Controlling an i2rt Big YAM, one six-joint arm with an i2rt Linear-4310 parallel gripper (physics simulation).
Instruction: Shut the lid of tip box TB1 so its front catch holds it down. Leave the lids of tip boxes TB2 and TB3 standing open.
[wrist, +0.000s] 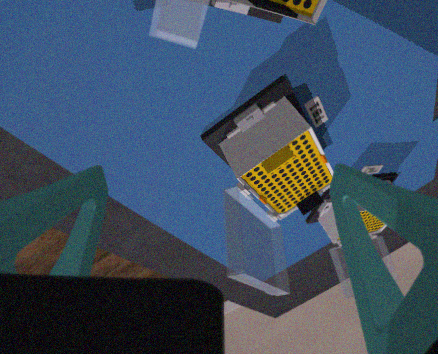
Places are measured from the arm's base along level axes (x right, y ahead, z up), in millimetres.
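Pixels of known places: gripper, between the fingertips: (218, 177).
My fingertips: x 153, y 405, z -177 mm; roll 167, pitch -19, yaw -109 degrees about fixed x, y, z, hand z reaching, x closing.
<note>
For each thing: its top centre in the pictures, then the offset to it from my fingertips. "spot": a spot on its surface instead. Level surfaces: height alone.
- Tip box TB1, centre of its top: (305, 177) dx -191, dy -74, dz -99 mm
- black tab, centre of its top: (313, 208) dx -248, dy -74, dz -91 mm
- tip box, a spot on its surface: (305, 6) spot: dx -13, dy -102, dz -108 mm
- blue surface, height of its surface: dz -165 mm
- second label, a spot on its surface: (372, 170) spot: dx -372, dy -217, dz -163 mm
Tip box TB1 (272, 135) is near the middle of the wrist view, with a grey body, a yellow perforated top and a black base. Its label (316, 111) reads TB1. Its clear lid (255, 242) stands open off the lower-left edge of the yellow top. A black tab (310, 202) is at the lower-right edge. My gripper (218, 177) is open and empty, its green fingertips wide apart on either side of TB1's image. Another tip box (305, 6) is cut off at the top, its clear lid (180, 22) open. A third (371, 221) is partly behind the right finger, its lid (340, 265) open.
The boxes are on a blue surface (125, 90) with a dark grey border (150, 225). A second label (372, 170) by the third box is unreadable. Brown wood grain (42, 250) shows at lower left, and a pale beige area (295, 325) at the bottom.
</note>
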